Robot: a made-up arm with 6 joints.
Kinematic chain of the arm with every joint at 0, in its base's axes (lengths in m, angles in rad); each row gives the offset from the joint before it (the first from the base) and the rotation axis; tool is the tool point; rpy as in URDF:
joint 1: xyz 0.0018 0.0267 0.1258 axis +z
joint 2: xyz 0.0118 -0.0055 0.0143 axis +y
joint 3: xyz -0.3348 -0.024 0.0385 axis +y
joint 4: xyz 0.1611 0.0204 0.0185 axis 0.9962 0 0.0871
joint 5: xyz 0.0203 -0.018 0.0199 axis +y
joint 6: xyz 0.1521 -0.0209 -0.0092 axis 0.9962 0 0.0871
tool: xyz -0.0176 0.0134 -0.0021 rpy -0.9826 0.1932 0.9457
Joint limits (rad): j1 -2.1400..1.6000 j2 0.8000..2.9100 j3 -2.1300..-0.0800 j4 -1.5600..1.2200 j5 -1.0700..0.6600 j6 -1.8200..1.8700
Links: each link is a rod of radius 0.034 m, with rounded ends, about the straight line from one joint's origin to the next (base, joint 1, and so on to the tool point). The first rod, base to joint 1, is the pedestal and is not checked.
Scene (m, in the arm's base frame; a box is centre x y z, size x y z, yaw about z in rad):
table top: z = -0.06
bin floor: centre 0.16 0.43 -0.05 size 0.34 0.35 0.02 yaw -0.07
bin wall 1: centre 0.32 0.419 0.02 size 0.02 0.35 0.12 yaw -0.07
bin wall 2: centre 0 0.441 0.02 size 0.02 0.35 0.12 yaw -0.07
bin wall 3: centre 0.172 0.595 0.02 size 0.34 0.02 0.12 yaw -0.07
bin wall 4: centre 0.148 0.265 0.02 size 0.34 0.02 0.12 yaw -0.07
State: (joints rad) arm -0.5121 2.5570 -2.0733 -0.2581 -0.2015 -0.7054
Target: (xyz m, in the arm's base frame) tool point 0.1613 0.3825 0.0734
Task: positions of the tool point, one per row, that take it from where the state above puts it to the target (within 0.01 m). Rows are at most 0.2 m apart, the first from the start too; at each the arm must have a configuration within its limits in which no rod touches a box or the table.
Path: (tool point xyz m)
1: 0.5703 -0.1388 0.1952
2: 0.5621 0.0272 0.1978
3: 0.5042 0.1746 0.2001
4: 0.4076 0.2883 0.2023
5: 0.2875 0.3587 0.2046
6: 0.1613 0.3825 0.2069
7: 0.1632 0.3881 0.1401
8: 0.1613 0.3825 0.0734

